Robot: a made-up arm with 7 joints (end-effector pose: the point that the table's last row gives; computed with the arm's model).
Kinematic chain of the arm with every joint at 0, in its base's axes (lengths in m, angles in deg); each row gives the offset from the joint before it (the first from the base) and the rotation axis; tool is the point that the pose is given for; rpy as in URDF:
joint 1: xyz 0 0 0.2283 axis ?
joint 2: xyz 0 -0.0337 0.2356 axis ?
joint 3: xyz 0 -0.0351 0.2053 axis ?
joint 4: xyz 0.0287 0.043 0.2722 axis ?
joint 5: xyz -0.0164 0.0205 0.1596 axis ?
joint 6: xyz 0 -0.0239 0.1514 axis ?
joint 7: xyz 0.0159 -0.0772 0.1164 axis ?
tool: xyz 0 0 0 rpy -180 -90 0
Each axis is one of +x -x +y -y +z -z.
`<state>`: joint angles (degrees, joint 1 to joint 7).
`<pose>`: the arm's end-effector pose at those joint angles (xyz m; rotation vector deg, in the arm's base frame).
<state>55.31 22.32 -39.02 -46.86 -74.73 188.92 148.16</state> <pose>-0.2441 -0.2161 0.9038 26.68 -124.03 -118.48</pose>
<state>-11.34 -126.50 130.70 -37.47 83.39 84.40 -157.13</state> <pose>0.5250 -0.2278 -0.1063 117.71 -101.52 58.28</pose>
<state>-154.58 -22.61 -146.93 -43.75 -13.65 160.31 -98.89</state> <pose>-0.2913 -0.1922 0.9294 -39.96 -145.11 58.25</pose>
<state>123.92 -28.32 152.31 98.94 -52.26 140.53 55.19</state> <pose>-0.0177 0.0270 1.1155 50.01 -11.31 124.55</pose>
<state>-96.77 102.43 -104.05 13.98 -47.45 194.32 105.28</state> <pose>0.0175 0.6695 0.3032 1.06 30.89 13.84</pose>
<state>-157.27 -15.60 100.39 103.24 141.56 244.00 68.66</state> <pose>0.1737 -0.1059 0.9649 -98.42 -40.27 33.97</pose>
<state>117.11 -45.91 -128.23 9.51 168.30 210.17 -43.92</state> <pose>-0.0902 0.5997 0.8530 -34.08 96.24 -81.39</pose>
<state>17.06 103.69 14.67 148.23 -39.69 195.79 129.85</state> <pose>-0.3529 -0.1552 0.5656 -13.11 -81.29 -33.69</pose>
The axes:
joint 1: +z
joint 2: -y
joint 3: +z
joint 4: +y
joint 5: +z
joint 6: -y
joint 7: +x

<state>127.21 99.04 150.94 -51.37 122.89 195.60 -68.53</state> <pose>0.5665 -0.3727 0.3734 -5.58 -108.09 77.46</pose>
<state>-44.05 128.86 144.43 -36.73 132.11 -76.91 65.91</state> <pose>-0.6575 0.1481 0.0249 -0.52 84.58 -60.61</pose>
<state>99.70 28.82 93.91 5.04 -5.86 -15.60 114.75</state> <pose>0.0486 -0.3965 1.2636 -77.87 -83.02 55.07</pose>
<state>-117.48 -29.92 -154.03 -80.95 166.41 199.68 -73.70</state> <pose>-0.3324 -0.3226 0.7790 -1.77 0.57 15.94</pose>
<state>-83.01 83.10 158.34 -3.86 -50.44 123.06 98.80</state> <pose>-0.2844 0.6788 0.6604 -39.58 -60.58 -26.30</pose>
